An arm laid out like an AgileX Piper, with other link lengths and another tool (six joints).
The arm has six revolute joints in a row. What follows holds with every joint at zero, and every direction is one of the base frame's.
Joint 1 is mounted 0.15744 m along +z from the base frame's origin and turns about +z.
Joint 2 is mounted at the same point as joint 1 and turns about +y.
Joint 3 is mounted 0.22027 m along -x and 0.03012 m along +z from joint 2 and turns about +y.
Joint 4 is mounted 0.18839 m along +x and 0.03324 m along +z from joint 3 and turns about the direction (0.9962, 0, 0.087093).
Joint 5 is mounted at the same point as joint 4 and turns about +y.
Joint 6 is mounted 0.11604 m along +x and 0.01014 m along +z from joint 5 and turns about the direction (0.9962, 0, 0.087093).
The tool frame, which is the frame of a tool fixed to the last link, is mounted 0.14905 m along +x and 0.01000 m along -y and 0.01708 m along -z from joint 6; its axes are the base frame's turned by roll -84.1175, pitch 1.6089 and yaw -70.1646 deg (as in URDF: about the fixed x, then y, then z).
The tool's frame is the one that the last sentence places.
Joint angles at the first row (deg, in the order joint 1, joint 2, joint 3, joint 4, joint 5, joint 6):
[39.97, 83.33, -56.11, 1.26, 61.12, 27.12]
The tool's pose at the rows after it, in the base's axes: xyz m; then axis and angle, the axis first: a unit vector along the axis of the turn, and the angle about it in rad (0 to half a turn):
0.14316, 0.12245, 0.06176, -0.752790, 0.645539, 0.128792, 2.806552
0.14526, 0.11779, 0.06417, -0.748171, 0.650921, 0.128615, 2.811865
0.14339, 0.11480, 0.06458, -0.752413, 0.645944, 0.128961, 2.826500
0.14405, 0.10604, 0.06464, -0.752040, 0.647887, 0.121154, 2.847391
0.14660, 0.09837, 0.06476, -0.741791, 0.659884, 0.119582, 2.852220
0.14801, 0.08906, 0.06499, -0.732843, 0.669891, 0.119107, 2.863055
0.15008, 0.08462, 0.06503, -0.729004, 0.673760, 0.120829, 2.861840
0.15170, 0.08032, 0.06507, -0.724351, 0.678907, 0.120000, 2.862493
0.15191, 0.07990, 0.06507, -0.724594, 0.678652, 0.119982, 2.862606
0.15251, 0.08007, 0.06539, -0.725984, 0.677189, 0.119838, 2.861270
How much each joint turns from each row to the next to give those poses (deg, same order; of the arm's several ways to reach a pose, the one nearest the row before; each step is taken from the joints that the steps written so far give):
[-2.31, 0.53, -1.75, 0.00, 1.56, -1.39]
[-1.55, 0.01, -0.75, 0.11, 1.18, -0.82]
[-0.03, 0.00, -0.11, -0.19, 0.83, -0.79]
[-0.70, 0.00, -0.01, -1.18, 0.99, -0.11]
[-2.40, 0.00, 0.00, 0.00, 0.50, -0.65]
[-2.63, 0.00, 0.00, 0.00, 0.81, -1.20]
[-1.89, 0.00, 0.00, 0.36, 0.09, -1.43]
[-1.40, 0.00, 0.00, 0.00, 0.14, -0.62]
[-0.13, 0.00, 0.00, 0.00, 0.00, -0.16]
[0.00, 0.00, -0.11, 0.00, 0.00, -0.22]

